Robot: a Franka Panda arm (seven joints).
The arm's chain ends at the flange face. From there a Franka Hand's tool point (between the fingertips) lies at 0.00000 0.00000 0.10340 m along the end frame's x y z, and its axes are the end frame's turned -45 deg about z.
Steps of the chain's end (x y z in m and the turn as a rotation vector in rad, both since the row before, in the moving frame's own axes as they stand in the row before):
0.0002 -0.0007 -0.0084 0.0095 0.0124 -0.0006
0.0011 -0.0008 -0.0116 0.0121 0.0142 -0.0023
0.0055 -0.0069 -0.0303 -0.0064 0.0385 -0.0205
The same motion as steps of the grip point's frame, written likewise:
0.0022 -0.0001 -0.0084 -0.0021 0.0155 -0.0006
0.0033 0.0004 -0.0116 -0.0015 0.0186 -0.0023
0.0111 0.0023 -0.0304 -0.0317 0.0227 -0.0205

